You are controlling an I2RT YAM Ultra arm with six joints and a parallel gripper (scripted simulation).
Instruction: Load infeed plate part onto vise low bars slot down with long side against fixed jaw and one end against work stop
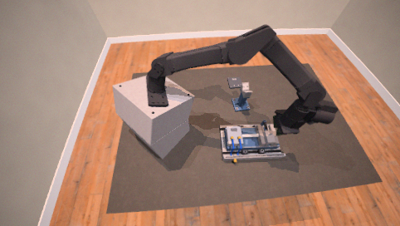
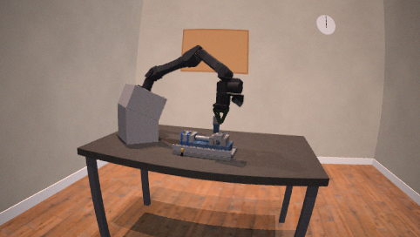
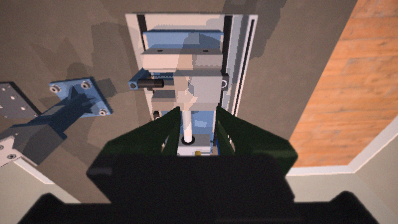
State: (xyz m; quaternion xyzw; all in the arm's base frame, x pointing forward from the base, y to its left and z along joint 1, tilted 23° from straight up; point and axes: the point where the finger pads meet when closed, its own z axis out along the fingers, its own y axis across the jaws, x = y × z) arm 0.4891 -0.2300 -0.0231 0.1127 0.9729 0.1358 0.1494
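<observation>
Right now my hand is 80 mm above the part. The rest, counted from my hand: moving jaw: 30 mm behind, 30 mm to the left, 90 mm below; fixed jaw: 30 mm ahead, 10 mm to the left, 90 mm below; work stop: 10 mm ahead, 70 mm to the left, 80 mm below.
</observation>
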